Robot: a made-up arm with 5 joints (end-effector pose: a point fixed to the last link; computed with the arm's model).
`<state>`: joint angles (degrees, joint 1 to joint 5).
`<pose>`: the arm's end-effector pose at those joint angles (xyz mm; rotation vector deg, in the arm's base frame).
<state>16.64 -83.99 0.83 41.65 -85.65</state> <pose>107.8 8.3 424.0 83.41 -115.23 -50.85</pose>
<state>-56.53 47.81 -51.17 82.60 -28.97</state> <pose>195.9 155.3 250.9 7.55 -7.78 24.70</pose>
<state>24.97 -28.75 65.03 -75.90 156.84</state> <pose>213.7 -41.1 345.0 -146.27 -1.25 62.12</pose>
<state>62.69 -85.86 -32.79 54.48 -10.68</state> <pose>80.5 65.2 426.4 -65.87 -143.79 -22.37</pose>
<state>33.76 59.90 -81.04 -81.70 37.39</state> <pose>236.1 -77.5 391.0 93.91 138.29 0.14</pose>
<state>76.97 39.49 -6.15 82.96 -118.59</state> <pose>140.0 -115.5 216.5 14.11 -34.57 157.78</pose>
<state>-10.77 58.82 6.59 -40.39 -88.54</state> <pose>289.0 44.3 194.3 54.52 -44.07 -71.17</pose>
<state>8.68 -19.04 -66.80 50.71 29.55</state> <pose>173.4 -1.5 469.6 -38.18 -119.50 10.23</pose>
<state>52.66 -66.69 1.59 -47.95 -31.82</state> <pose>87.4 36.6 455.9 25.38 159.77 -22.76</pose>
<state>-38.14 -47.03 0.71 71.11 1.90</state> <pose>169.2 62.6 370.3 22.14 -62.46 33.09</pose>
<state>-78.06 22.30 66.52 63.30 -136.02</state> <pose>97.2 11.5 222.9 -61.54 -20.51 -54.46</pose>
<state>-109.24 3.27 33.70 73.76 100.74</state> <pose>67.8 76.4 237.8 2.79 -28.21 -150.62</pose>
